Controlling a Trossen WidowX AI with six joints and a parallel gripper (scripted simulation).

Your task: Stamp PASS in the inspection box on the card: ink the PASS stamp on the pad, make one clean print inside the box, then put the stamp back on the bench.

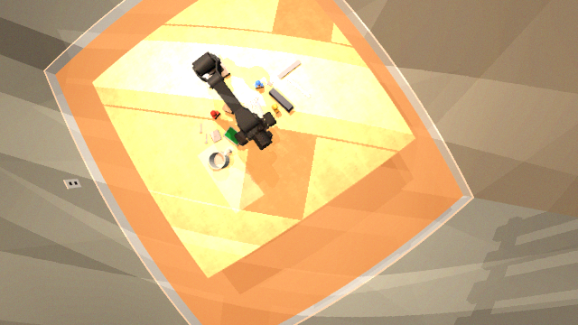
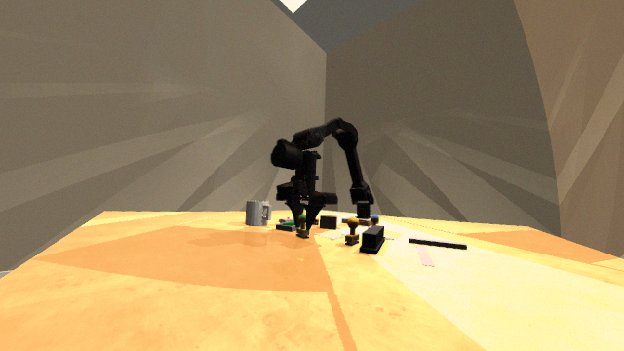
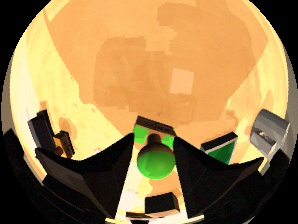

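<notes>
My gripper tip is now right at the green-knobbed stamp. The rest, counted from my gripper tip: orange-knobbed stamp: 13 cm to the left, 4 cm behind; then green ink pad: 11 cm to the right, 6 cm behind, 2 cm below; then pale card: 10 cm behind, 5 cm to the left, 2 cm below.
</notes>
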